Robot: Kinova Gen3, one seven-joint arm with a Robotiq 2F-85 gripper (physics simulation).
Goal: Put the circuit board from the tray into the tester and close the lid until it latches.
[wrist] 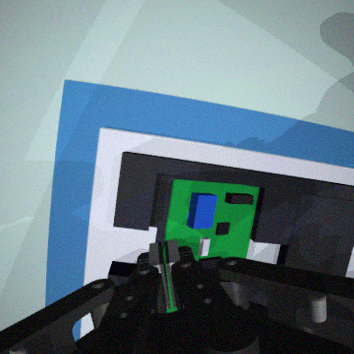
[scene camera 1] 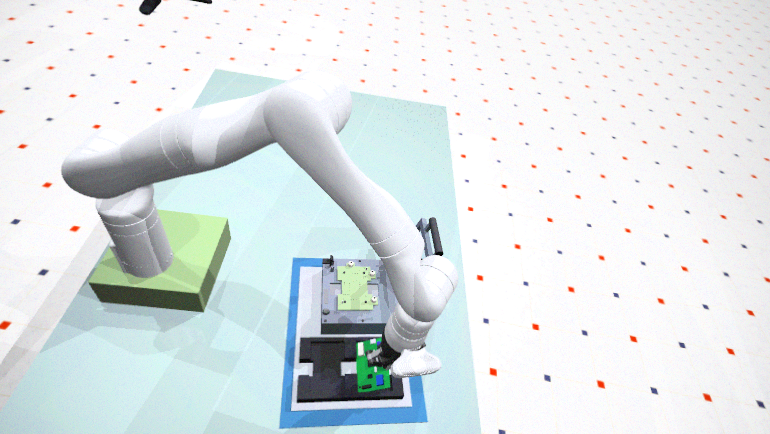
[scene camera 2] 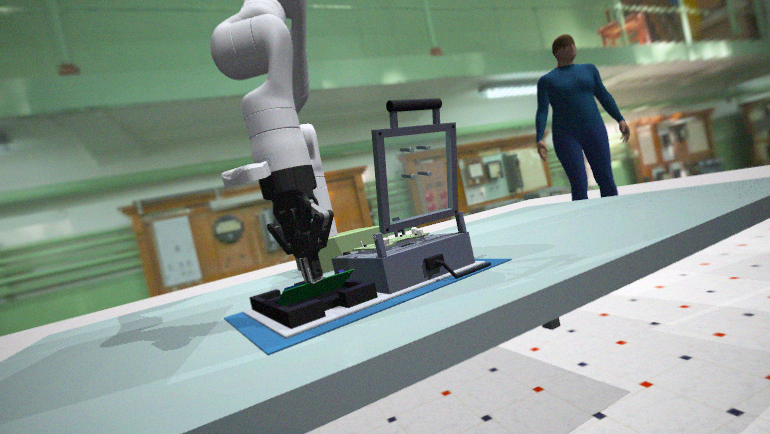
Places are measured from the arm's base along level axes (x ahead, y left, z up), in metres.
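Pixels of known places: gripper, fingertip midpoint: (wrist: 165, 256) (scene camera 1: 387, 365) (scene camera 2: 314, 281); arm's base, link origin: (scene camera 1: 150, 260).
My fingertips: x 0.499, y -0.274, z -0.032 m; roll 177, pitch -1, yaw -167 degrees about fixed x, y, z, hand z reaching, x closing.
Note:
For each thing: its top centre in the pictures, then the offset to it from my fingertips. "spot": a spot on its surface instead. Level surfaces: height alone.
- green circuit board, top centre: (wrist: 216, 277) (scene camera 2: 311, 276) (scene camera 1: 372, 360) 0.031 m back, 0.011 m left, 0.004 m up
- pale green nest plate, top centre: (scene camera 2: 393, 233) (scene camera 1: 357, 282) 0.046 m back, 0.189 m left, 0.032 m up
- lid's black handle, top centre: (scene camera 2: 413, 99) (scene camera 1: 436, 233) 0.095 m ahead, 0.173 m left, 0.226 m up
- black cable, surface spot: (scene camera 2: 447, 267) spot: 0.085 m ahead, 0.176 m left, 0.028 m down
- blue mat, surface height: 0.047 m down
The green circuit board (scene camera 1: 372, 372) (scene camera 2: 304, 292) (wrist: 235, 242) is tilted in the black tray (scene camera 1: 308, 390) (scene camera 2: 291, 317) (wrist: 135, 170). One long edge is raised and its bare underside shows in scene camera 2. My gripper (scene camera 1: 375, 360) (scene camera 2: 313, 277) (wrist: 165, 256) points down and is shut with almost no gap. A thin green strip of the board shows between its fingers, which pinch the raised edge. The gripper hides part of the board. The grey tester (scene camera 1: 353, 327) (scene camera 2: 404, 269) stands beside the tray, and its lid (scene camera 2: 380, 186) stands upright, open.
The pale green nest plate (scene camera 1: 354, 288) with white knobs lies on the tester. The lid's black handle (scene camera 1: 435, 237) (scene camera 2: 414, 105) stands high. A black cable (scene camera 2: 447, 267) comes from the tester's side. A blue mat (scene camera 1: 353, 419) (scene camera 2: 269, 345) (wrist: 75, 115) lies under both. A person (scene camera 2: 574, 113) stands beyond the table.

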